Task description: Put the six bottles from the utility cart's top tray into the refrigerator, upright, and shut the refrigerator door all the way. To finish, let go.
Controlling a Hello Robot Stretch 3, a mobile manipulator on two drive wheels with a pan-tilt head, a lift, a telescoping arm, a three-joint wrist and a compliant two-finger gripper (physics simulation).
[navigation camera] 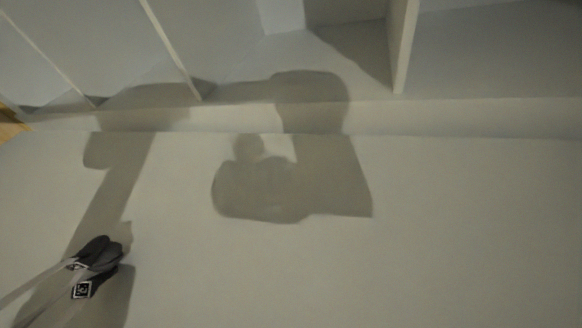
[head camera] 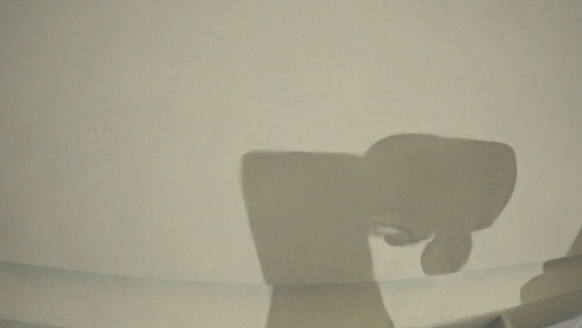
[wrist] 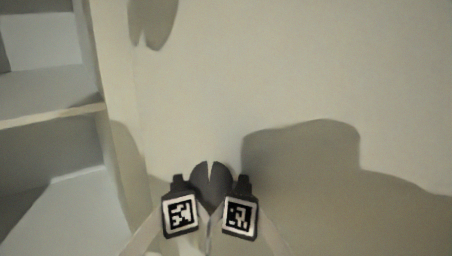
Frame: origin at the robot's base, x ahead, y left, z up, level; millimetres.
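Where they show: gripper, fingertip midpoint: (navigation camera: 116, 247).
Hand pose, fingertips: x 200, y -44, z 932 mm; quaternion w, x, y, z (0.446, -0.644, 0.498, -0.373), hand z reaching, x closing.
Things, the pixels of their top centre, and the offset from my fingertips. "spot": a spot on its surface instead. Level surfaces: height alone.
- pale refrigerator at a spot on its surface: (head camera: 150, 292) spot: dx +210, dy +211, dz +401 mm
- wide pale panel at a spot on its surface: (head camera: 150, 125) spot: dx +74, dy +62, dz +396 mm
- Wood floor at its surface level: dz -936 mm
The pale refrigerator (head camera: 150, 292) (navigation camera: 475, 117) (wrist: 117, 95) shows its front edge, and open shelf compartments show in the navigation and wrist views. A wide pale panel (head camera: 150, 125) (navigation camera: 450, 215) (wrist: 300, 70), apparently its door standing open, meets that edge. My gripper (navigation camera: 106, 251) (wrist: 212, 180) is shut, its dark fingertips together with no bottle between them. It is in front of the panel, at the navigation view's lower left. The bottles and the utility cart do not show in these views.
Shelf boards (navigation camera: 404, 55) (wrist: 55, 117) divide the compartments. Wood floor (navigation camera: 11, 127) shows at the navigation view's left edge. Shadows of the robot fall across the panel and the refrigerator's edge.
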